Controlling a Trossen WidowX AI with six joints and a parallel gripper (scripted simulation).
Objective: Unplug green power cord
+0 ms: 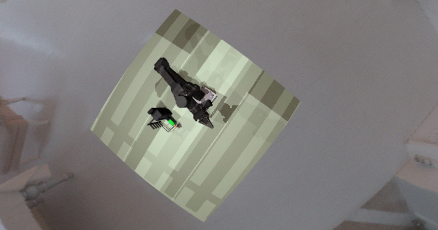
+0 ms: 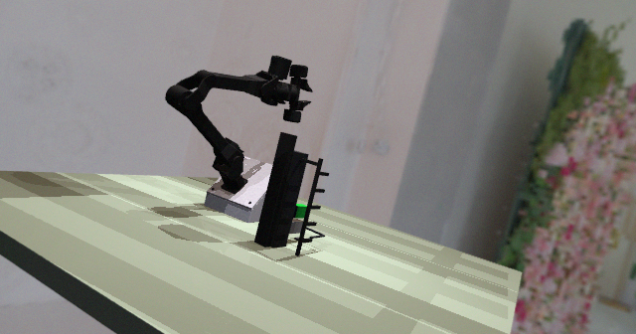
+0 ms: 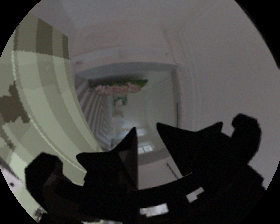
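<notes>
My gripper tip is now 33 cm above the green plug, 25 cm to the left of it and 21 cm short of it.
</notes>
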